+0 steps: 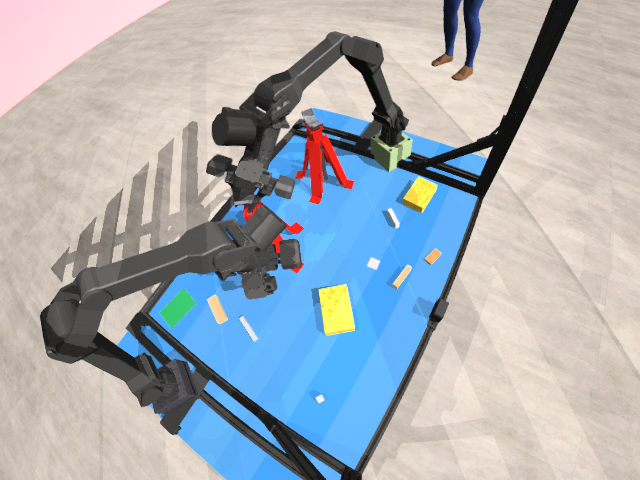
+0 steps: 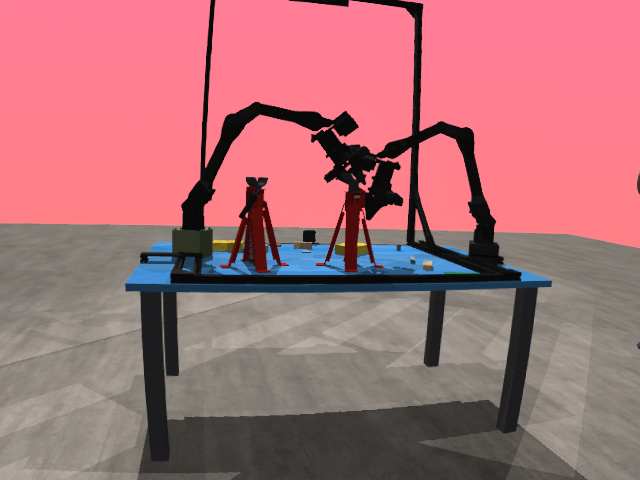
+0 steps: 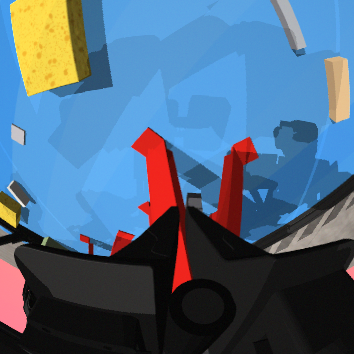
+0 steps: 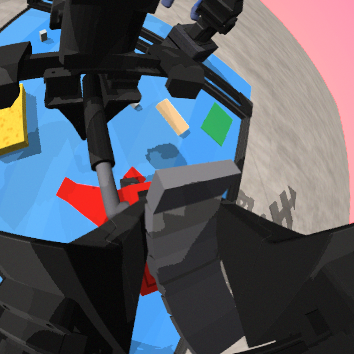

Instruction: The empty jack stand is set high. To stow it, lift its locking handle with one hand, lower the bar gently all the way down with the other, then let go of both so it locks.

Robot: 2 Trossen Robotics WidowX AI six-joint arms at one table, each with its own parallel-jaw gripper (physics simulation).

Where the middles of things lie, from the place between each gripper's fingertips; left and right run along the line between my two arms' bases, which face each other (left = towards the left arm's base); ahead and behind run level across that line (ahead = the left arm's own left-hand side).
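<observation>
Green block (image 1: 182, 303), 0.14 m below my left hand, 0.2 m ahead of it, 0.27 m to the left of it. My right hand, 0.24 m above the green block, 0.12 m short of it, 0.31 m to the right of it.
</observation>
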